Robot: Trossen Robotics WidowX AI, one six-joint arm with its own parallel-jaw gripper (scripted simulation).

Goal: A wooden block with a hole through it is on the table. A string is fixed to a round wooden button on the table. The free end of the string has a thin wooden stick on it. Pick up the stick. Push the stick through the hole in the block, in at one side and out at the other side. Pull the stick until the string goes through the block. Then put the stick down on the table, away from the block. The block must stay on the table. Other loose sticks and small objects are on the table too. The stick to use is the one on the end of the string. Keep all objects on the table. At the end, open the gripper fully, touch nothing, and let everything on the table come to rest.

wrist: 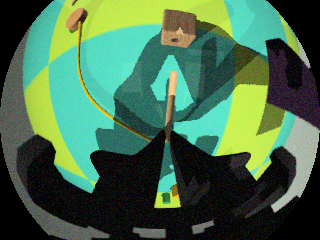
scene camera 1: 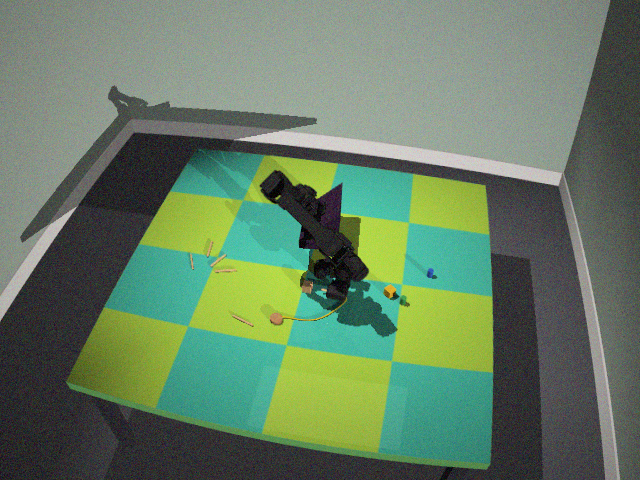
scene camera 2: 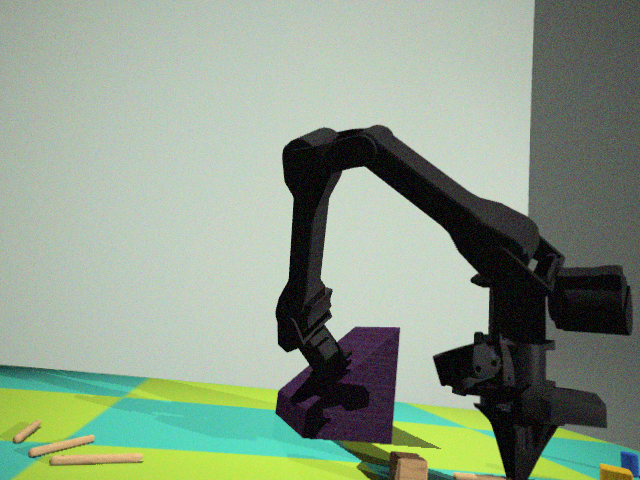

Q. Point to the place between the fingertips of my gripper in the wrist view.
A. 167, 133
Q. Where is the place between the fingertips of my gripper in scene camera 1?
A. At 341, 293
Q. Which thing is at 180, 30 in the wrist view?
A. A wooden block.
